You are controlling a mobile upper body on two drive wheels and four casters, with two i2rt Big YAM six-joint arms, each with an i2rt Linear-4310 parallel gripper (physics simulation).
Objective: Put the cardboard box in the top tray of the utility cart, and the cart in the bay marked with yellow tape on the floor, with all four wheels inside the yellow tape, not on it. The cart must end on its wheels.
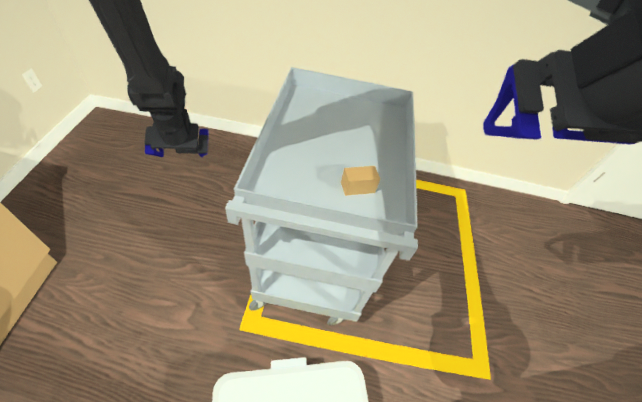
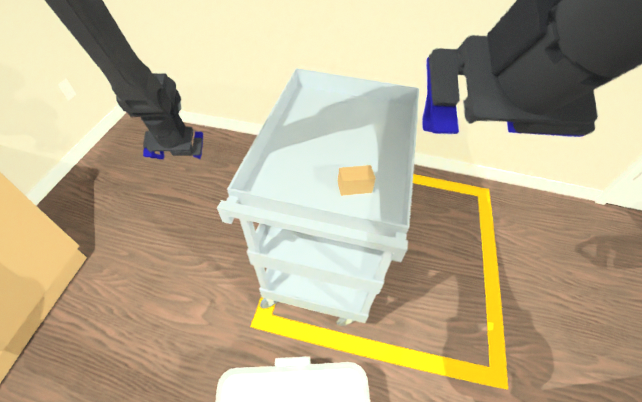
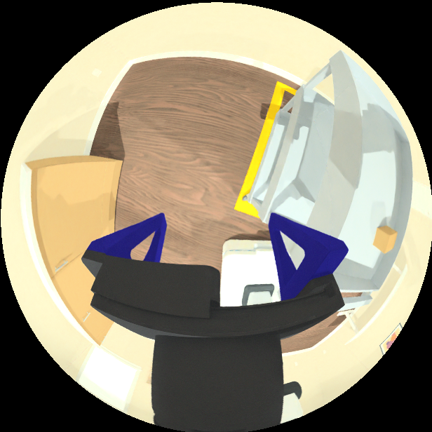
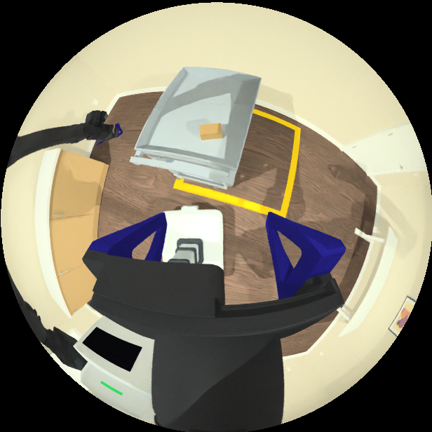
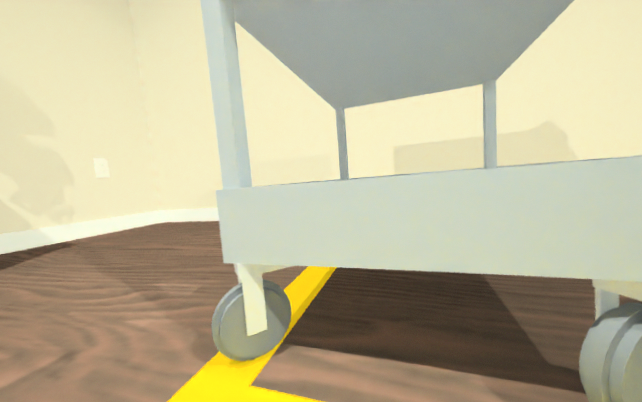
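The cardboard box (image 1: 360,180) (image 2: 356,180) (image 3: 385,239) (image 4: 210,131) lies in the top tray of the grey utility cart (image 1: 320,225) (image 2: 315,226) (image 5: 425,220), which stands upright. The near left wheel (image 1: 256,304) (image 5: 252,320) rests on the yellow tape (image 1: 350,344) (image 2: 360,345) (image 3: 260,150) (image 4: 225,197) (image 5: 225,372). The near right wheel (image 1: 334,320) (image 5: 612,350) is inside the tape. The far wheels are hidden. My left gripper (image 1: 178,153) (image 2: 176,155) (image 3: 217,218) is open, left of the cart and apart from it. My right gripper (image 1: 546,134) (image 2: 487,129) (image 4: 216,217) is open, right of the tray.
A tan cabinet (image 1: 20,265) (image 2: 35,280) (image 3: 75,210) (image 4: 75,190) stands at the left. My white base (image 1: 290,382) (image 2: 292,382) is just outside the near tape strip. A wall rises behind the cart. The bay extends to the right of the cart.
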